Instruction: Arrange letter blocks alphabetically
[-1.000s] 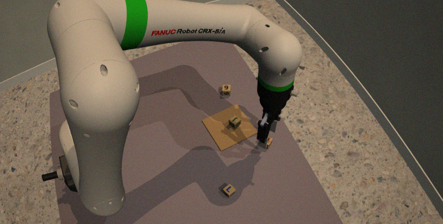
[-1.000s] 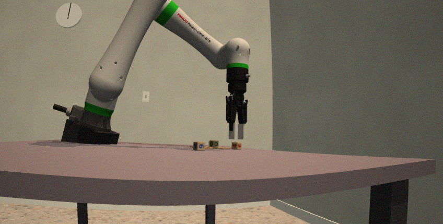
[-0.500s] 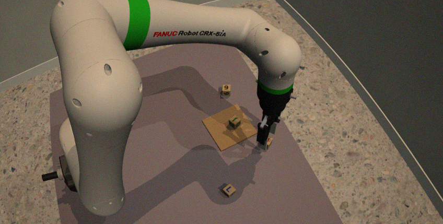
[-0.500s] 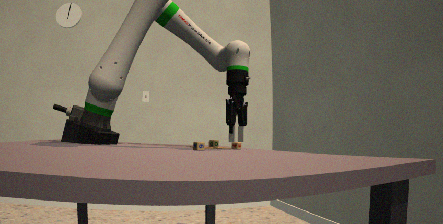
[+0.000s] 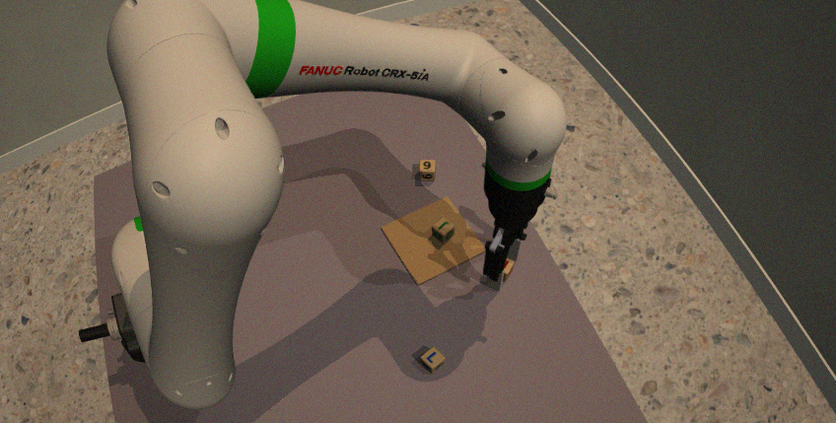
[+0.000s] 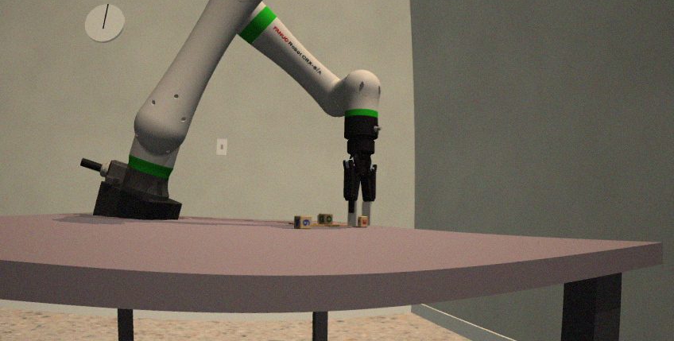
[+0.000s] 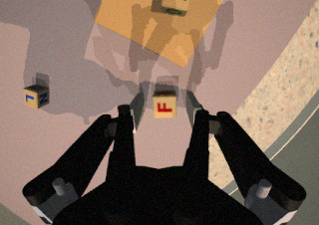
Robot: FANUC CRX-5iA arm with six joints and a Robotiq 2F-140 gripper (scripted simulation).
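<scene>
Right now the red-lettered block is 2 cm below my hand. Also, from my hand: tan mat: 12 cm to the left, 7 cm behind, 3 cm below; blue-marked block: 19 cm behind, 10 cm to the right, 2 cm below; green-lettered block: 12 cm to the left, 5 cm behind, 2 cm below.
</scene>
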